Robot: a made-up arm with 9 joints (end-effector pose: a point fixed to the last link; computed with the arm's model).
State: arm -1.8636 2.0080 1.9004 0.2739 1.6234 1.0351 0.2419 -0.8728 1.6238
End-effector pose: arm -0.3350 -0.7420 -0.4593 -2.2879 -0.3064 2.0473
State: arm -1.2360 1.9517 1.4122 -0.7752 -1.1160 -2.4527 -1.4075 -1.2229 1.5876
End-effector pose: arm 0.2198 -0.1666 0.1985 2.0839 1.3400 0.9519
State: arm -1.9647 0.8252 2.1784 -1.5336 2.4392 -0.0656 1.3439 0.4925 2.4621
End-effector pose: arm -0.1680 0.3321 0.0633 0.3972 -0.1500 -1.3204
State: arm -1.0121 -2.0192 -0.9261 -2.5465 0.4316 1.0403 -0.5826 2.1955 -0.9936
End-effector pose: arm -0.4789 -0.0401 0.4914 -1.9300 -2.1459 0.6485
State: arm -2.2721 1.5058 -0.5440 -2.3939 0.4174 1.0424 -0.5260 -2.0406 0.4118
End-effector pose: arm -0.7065 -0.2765 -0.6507 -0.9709 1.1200 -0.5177
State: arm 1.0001 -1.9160 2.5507 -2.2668 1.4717 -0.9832 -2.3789 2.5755 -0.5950
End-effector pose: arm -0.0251 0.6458 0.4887 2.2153 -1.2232 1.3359
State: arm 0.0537 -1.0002 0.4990 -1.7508 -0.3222 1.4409 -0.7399 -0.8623 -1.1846
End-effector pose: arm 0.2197 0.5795 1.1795 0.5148 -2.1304 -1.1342
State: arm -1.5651 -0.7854 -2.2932 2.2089 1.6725 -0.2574 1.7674 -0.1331 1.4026
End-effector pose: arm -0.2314 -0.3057 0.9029 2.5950 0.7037 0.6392
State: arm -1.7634 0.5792 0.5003 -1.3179 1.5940 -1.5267 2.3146 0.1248 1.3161
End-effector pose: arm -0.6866 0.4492 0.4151 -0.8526 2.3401 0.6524
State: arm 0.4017 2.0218 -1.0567 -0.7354 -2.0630 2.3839 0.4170 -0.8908 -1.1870
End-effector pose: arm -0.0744 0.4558 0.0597 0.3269 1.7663 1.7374
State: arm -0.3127 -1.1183 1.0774 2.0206 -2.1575 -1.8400 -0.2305 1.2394 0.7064
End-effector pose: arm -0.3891 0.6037 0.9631 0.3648 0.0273 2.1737
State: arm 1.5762 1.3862 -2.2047 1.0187 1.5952 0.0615 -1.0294 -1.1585 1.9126
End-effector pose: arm 0.3154 0.1997 0.0014 0.2302 1.3622 0.7609
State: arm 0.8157 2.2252 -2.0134 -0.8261 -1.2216 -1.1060 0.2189 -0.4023 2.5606
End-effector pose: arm 0.3816 -0.2803 -0.6651 0.6190 -0.0281 2.5263
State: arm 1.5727 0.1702 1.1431 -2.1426 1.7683 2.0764 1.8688 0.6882 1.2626
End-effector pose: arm 0.6281 -0.2440 0.5496 0.3817 -1.7835 -2.0365
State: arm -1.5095 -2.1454 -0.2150 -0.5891 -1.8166 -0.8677 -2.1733 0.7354 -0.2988
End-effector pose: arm -0.9694 -0.1541 0.7564 0.4391 -1.7675 -0.2758
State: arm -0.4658 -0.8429 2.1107 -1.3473 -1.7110 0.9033 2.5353 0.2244 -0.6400
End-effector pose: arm -0.2232 -0.2212 0.6332 0.4424 0.0427 2.8673
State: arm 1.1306 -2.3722 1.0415 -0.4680 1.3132 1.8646 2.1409 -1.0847 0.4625
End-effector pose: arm 0.2914 0.1000 0.3361 -0.4313 -0.1931 -2.6724
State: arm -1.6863 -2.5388 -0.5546 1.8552 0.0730 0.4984 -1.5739 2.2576 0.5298
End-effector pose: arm -0.2401 -0.8174 0.1241 2.2779 0.5685 1.5195
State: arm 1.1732 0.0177 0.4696 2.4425 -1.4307 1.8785 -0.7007 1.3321 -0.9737
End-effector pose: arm 0.5445 0.2739 0.3257 0.3910 2.2346 -1.3340
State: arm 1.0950 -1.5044 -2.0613 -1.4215 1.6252 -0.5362 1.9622 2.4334 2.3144
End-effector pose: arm 0.3262 0.5779 0.3583 -0.9240 0.6080 -1.0122
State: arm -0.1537 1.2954 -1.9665 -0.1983 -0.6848 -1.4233 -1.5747 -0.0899 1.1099
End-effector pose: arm 0.7492 1.1974 -0.2549 -0.5202 -2.9117 -0.2750
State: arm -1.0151 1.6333 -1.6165 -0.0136 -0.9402 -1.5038 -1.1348 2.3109 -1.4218
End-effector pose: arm -0.4831 0.5006 -0.7161 0.8848 0.4151 2.9248
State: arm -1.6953 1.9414 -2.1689 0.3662 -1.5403 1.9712 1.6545 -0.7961 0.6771
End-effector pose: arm -0.7996 0.0609 -0.7819 -0.0997 -0.5396 1.7024
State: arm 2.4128 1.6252 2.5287 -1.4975 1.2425 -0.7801 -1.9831 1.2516 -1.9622
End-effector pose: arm 0.3335 -0.5520 0.1749 0.7172 -1.5062 -1.1044
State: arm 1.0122 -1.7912 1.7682 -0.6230 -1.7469 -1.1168 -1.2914 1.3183 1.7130
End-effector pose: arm -0.2519 0.1658 0.3978 -0.1447 -0.8296 1.1421
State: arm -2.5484 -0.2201 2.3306 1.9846 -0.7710 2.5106 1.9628 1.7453 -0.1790
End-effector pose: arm -0.3571 -0.0947 0.3806 2.1926 1.9487 -1.0238
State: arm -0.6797 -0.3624 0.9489 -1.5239 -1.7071 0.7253 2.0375 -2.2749 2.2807
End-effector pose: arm 0.2078 0.6877 0.6189 0.6533 -0.0782 -0.5773
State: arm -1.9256 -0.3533 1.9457 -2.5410 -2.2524 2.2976 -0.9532 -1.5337 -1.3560
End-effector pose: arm -0.1078 -0.5459 0.6998 2.3224 -0.3518 -2.0174
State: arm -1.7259 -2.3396 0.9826 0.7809 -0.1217 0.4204 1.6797 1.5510 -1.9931
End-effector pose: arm -0.4415 -0.7337 0.7216 2.0236 0.4608 -0.0931
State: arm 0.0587 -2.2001 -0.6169 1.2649 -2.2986 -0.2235 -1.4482 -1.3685 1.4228
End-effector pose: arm -0.5564 1.0816 -0.0886 -1.3774 -1.5447 0.6934
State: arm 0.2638 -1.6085 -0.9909 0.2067 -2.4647 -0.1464 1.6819 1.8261 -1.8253
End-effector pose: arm -0.1856 0.8093 0.5590 -0.4147 -1.2718 -0.7570
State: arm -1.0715 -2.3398 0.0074 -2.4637 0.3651 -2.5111 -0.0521 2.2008 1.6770
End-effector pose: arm -0.7304 -0.4161 0.0871 2.2052 -0.1962 -0.6791
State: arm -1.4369 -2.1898 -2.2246 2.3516 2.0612 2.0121 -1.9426 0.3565 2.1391
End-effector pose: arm -0.4093 -0.9052 -0.1598 -0.3820 -1.0286 1.8674
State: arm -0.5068 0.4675 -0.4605 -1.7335 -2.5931 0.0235 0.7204 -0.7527 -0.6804
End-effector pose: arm 0.4695 0.5077 0.1875 -1.9410 -0.6873 -0.2099
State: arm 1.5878 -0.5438 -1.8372 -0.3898 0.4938 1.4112 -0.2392 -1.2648 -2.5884
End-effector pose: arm -0.0947 0.1156 0.8741 0.0752 0.3681 0.7040
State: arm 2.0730 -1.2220 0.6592 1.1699 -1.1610 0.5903 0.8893 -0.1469 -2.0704
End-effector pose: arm 0.3422 -0.2176 0.4347 -0.3257 0.0085 1.4790
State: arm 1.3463 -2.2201 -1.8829 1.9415 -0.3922 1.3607 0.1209 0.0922 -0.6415
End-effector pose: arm 0.0315 0.9853 -0.1153 -0.4888 0.7307 0.1020
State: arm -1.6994 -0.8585 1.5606 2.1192 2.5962 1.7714 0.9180 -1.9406 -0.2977
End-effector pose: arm -1.0267 -0.0674 0.3297 -1.5469 1.4548 -0.4105
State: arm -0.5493 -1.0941 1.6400 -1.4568 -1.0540 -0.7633 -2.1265 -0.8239 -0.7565
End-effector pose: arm 0.4130 -0.3327 0.4418 -1.5077 -0.9642 -1.4120
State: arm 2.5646 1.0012 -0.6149 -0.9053 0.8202 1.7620 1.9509 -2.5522 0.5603
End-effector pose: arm -0.1482 -0.9857 0.3521 2.6885 -1.0175 0.2305
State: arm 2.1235 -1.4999 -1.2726 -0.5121 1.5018 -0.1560 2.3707 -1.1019 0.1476
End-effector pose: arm 0.4410 0.5686 0.6299 0.3541 -0.5194 0.5024
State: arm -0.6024 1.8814 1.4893 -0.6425 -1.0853 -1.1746 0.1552 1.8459 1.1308
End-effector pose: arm -0.1006 -0.0696 -0.2517 0.3618 0.3199 -1.2294
